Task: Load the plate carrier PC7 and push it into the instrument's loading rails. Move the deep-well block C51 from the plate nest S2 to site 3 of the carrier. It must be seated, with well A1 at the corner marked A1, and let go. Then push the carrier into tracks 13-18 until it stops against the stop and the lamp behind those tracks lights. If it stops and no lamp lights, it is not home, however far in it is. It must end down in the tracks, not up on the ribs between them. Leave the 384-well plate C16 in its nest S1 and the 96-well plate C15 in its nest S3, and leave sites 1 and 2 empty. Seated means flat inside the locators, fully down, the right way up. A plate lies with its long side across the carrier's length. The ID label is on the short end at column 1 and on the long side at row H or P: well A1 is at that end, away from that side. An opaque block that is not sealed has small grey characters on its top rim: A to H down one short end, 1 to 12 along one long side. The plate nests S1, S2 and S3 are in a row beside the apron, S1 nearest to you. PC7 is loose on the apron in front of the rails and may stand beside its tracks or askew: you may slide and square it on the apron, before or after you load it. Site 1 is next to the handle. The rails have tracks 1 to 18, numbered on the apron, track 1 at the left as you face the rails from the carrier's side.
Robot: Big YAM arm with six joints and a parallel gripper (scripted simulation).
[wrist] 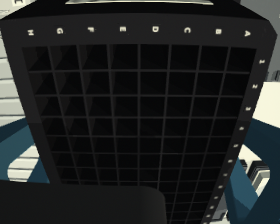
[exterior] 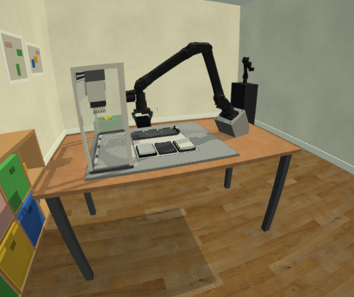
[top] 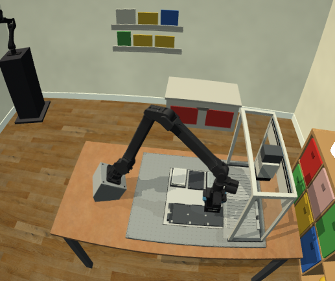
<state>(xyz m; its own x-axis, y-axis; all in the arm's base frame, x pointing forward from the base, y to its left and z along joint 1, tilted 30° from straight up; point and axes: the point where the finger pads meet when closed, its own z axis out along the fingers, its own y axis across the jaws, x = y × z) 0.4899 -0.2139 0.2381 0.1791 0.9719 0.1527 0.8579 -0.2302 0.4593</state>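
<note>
Right now my hand is 90 mm above the dark grey carrier PC7, 80 mm past it and 20 mm to the left of it. From my hand the other things lie so: dark nest S2 (230 mm to the left, 100 mm below, 50 mm behind); post (340 mm to the left, 190 mm ahead, 150 mm above); black deep-well block C51 (10 mm above).
</note>
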